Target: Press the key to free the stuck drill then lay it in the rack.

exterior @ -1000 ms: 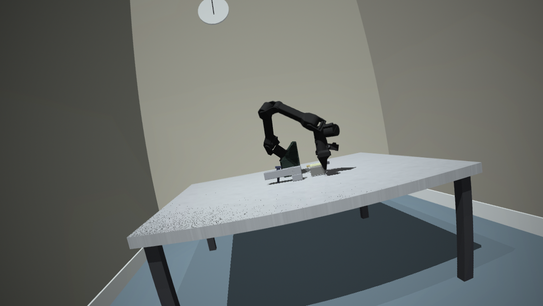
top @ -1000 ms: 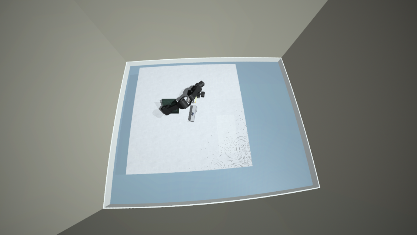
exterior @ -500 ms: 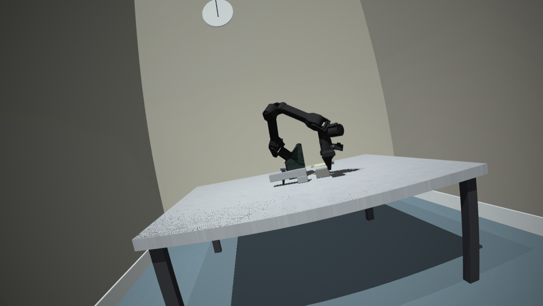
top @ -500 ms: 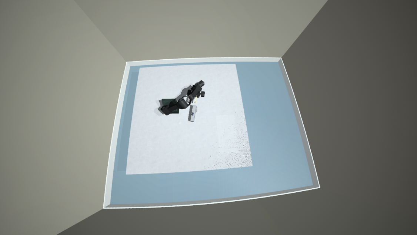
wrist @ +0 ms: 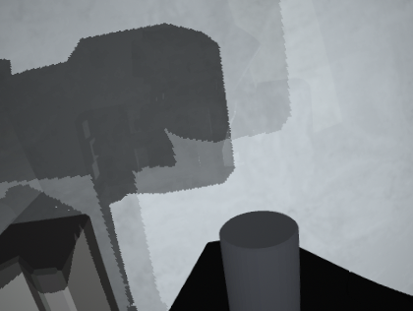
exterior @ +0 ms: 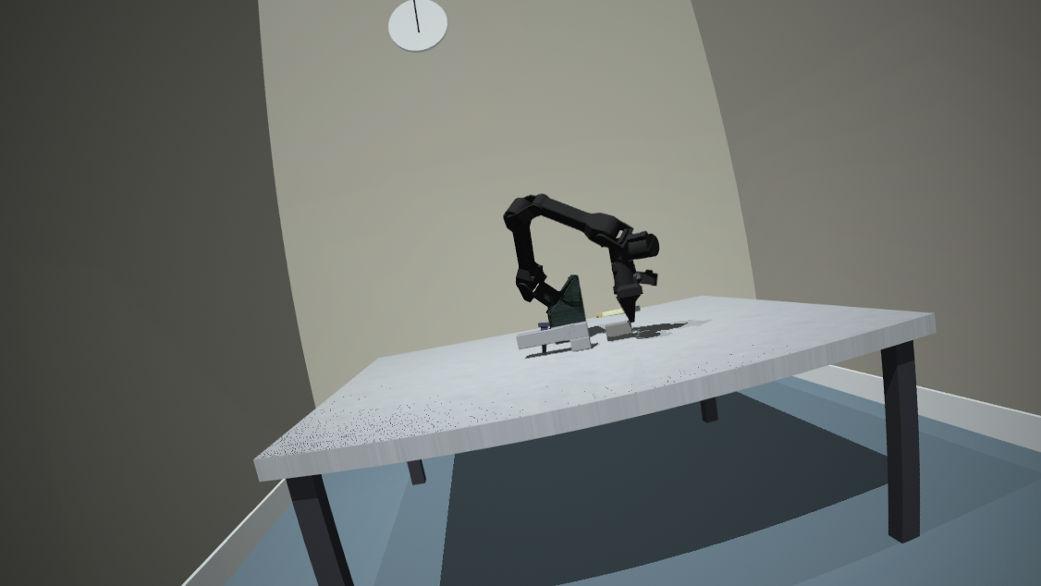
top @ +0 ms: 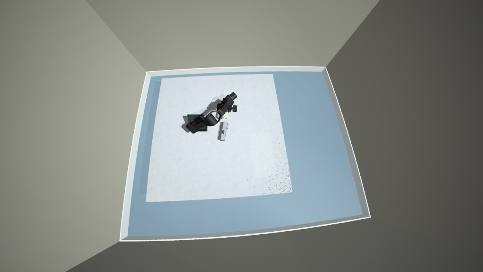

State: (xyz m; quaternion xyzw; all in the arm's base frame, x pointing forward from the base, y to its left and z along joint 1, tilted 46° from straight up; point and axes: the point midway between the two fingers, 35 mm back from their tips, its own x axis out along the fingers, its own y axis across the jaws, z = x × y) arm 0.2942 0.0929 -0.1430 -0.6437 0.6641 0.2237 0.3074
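Now: the drill 4 cm to the right of my gripper tip and 3 cm above it. From my gripper tip the other things lie so: grey rack 8 cm behind, 3 cm to the right, 3 cm below; then dark blue key 23 cm to the right, 3 cm behind, 1 cm above; then long grey fixture 20 cm to the right, 3 cm behind, 1 cm below.
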